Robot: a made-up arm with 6 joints. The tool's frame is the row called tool.
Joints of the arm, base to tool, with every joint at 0 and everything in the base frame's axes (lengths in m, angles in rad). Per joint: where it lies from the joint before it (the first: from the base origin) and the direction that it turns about. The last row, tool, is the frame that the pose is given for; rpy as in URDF.
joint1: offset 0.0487 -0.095 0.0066 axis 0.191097 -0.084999 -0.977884
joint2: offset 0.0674 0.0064 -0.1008 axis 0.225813 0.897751 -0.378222
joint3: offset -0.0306 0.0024 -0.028 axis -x
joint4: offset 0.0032 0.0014 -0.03 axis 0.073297 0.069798 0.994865
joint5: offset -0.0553 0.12 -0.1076 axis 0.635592 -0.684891 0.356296
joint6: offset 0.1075 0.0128 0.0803 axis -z
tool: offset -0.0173 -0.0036 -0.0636 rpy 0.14 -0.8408 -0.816
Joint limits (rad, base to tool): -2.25..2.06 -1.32..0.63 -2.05..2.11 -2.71..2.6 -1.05..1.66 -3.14..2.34
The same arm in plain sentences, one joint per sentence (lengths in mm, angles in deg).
The arm has six revolute joints in a row. What follows holds with every joint at zero, and every direction is one of the base frame's.
The first joint is mounted 48.7 mm along +x and 95 mm along -y and 6.6 mm along +z from the base frame's origin and turns about the direction (0.191097, -0.084999, -0.977884), from -128.92 to 118.03 deg.
The second joint is mounted 67.4 mm along +x and 6.4 mm along +y and 100.8 mm along -z from the first joint and turns about the direction (0.225793, 0.89777, -0.378188), from -75.63 to 36.1 deg.
The third joint is mounted 30.6 mm along -x and 2.4 mm along +y and 28 mm along -z from the second joint and turns about -x, from -117.46 to 120.89 deg.
The fourth joint is mounted 3.2 mm along +x and 1.4 mm along +y and 30 mm along -z from the third joint and turns about the direction (0.073297, 0.069798, 0.994865), from -155.27 to 148.97 deg.
The fifth joint is mounted 55.3 mm along -x and 120 mm along +y and 107.6 mm along -z from the fourth joint and turns about the direction (0.635592, -0.684891, 0.356296), from -60.16 to 95.11 deg.
The sixth joint is mounted 107.5 mm along +x and 12.8 mm along +y and 80.3 mm along +z from the fifth joint and turns about -z, from -179.91 to 134.07 deg.
The tool frame, which is the frame that the pose is given for, is mounted 17.3 mm along -x and 3.6 mm along -y and 63.6 mm along -z from the sixth joint; its axes are the base frame's turned by roll 8.02, pitch -48.17 and yaw -46.75 deg (as in URDF: about the fixed x, then y, then z).

